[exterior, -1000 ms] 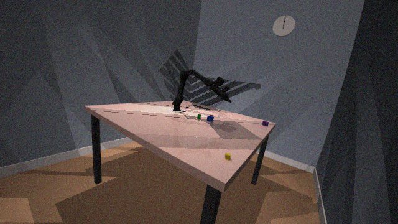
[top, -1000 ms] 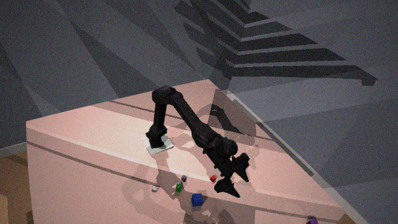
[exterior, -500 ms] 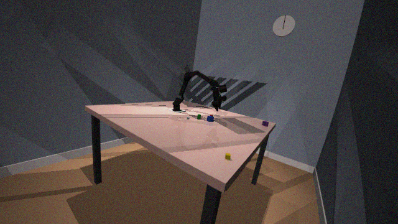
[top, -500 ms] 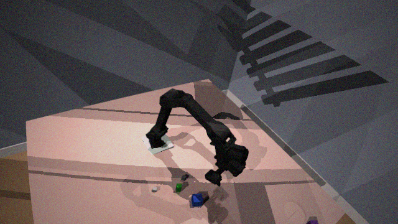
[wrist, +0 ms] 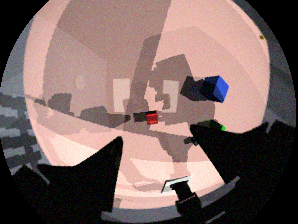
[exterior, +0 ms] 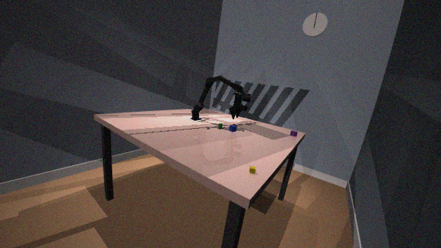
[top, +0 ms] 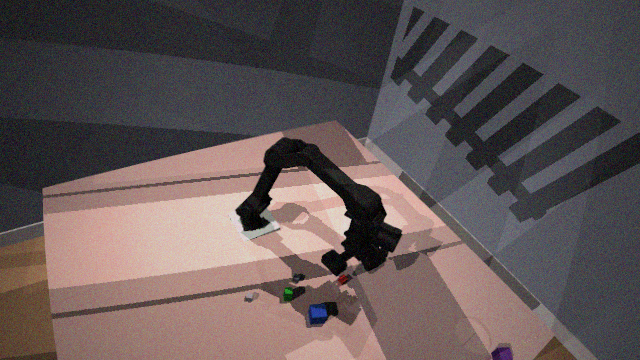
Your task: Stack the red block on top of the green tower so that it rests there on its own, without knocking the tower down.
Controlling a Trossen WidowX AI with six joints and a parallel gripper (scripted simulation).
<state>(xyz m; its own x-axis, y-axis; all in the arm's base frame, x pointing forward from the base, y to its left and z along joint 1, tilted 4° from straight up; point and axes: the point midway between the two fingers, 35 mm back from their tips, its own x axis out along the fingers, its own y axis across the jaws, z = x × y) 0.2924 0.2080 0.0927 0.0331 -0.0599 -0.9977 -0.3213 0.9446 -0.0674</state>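
The red block lies 6 cm below my gripper tip. Also, from my gripper tip: green block: 18 cm to the right, 6 cm below, 1 cm ahead; then dark gray piece: 13 cm to the right, 6 cm below, 5 cm behind; then blue cube: 12 cm to the right, 9 cm ahead, 5 cm below.
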